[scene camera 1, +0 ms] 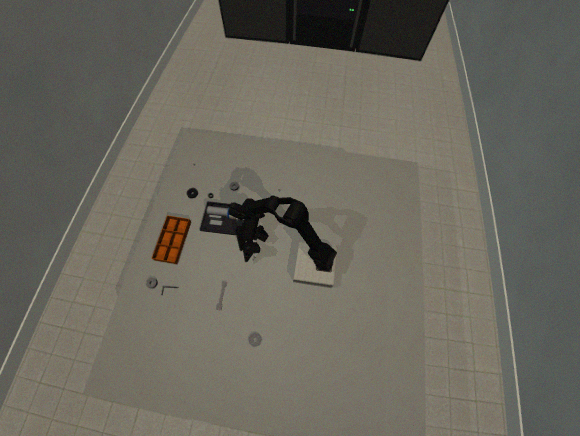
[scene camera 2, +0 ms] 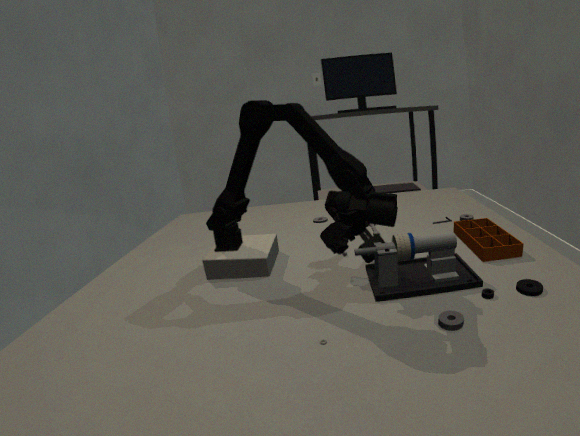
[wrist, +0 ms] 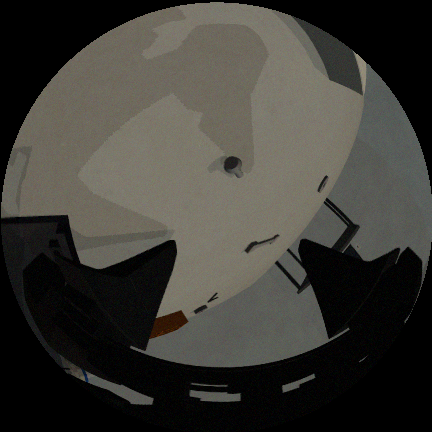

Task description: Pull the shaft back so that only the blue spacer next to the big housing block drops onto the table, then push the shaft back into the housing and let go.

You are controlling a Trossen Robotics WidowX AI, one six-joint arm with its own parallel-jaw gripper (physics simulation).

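Places are measured from the arm's base along level axes (x ahead, y left, z up), in centimetres.
Pixels of known places: gripper, fingertip midpoint: (scene camera 1: 243, 256) (scene camera 2: 359, 239) (wrist: 240, 246); arm's base at its link origin: (scene camera 1: 324, 263) (scene camera 2: 228, 246).
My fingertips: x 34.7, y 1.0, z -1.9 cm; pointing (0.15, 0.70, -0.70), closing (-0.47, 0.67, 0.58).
For each thing: its top centre in the pictures, then the offset to it from my fingertips. "*": a spot on its surface instead.
- blue spacer at its top centre: (scene camera 2: 409, 233) dx +9.3, dy -17.7, dz +7.0 cm
- cream ribbed ring stack at its top centre: (scene camera 2: 400, 235) dx +7.3, dy -17.7, dz +6.9 cm
- grey shaft at a spot on its surface: (scene camera 2: 367, 250) * dx +0.1, dy -18.5, dz +4.6 cm
- orange compartment tray at its top centre: (wrist: 147, 337) (scene camera 2: 485, 231) (scene camera 1: 170, 238) dx +34.3, dy -3.4, dz -0.2 cm
- black ring at its top centre: (scene camera 2: 529, 285) (scene camera 1: 192, 192) dx +32.5, dy -28.7, dz -2.8 cm
- grey ring at its top centre: (scene camera 2: 451, 317) (scene camera 1: 234, 185) dx +12.7, dy -35.6, dz -2.6 cm
- wrench at its top centre: (wrist: 266, 243) (scene camera 1: 221, 295) dx +6.3, dy +17.5, dz -3.0 cm
- small bolt at its top centre: (wrist: 243, 174) dx -4.0, dy -0.5, dz -2.5 cm
The blue spacer (scene camera 1: 229, 212) (scene camera 2: 411, 245) shows as a thin ring between the grey cylindrical housing (scene camera 1: 216, 211) (scene camera 2: 437, 243) and a cream ribbed ring stack (scene camera 2: 401, 247). Part of the blue spacer also shows at the lower left of the wrist view (wrist: 85, 375). The grey shaft (scene camera 2: 367, 250) sticks out past the upright post (scene camera 2: 388, 269) on the dark base plate (scene camera 1: 203, 228) (scene camera 2: 430, 291). My gripper (scene camera 1: 254, 244) (scene camera 2: 353, 247) (wrist: 240, 246) is open and empty, beside the shaft end and above the table. The arm hides the shaft end in scene camera 1.
An orange compartment tray (scene camera 1: 165, 260) (scene camera 2: 502, 253) (wrist: 170, 324) stands beyond the plate. A black ring (scene camera 1: 192, 193) (scene camera 2: 529, 287) and a grey ring (scene camera 1: 234, 186) (scene camera 2: 451, 320) lie near it. A wrench (scene camera 1: 221, 295) (wrist: 262, 243) and a small bolt (wrist: 232, 164) lie on the table.
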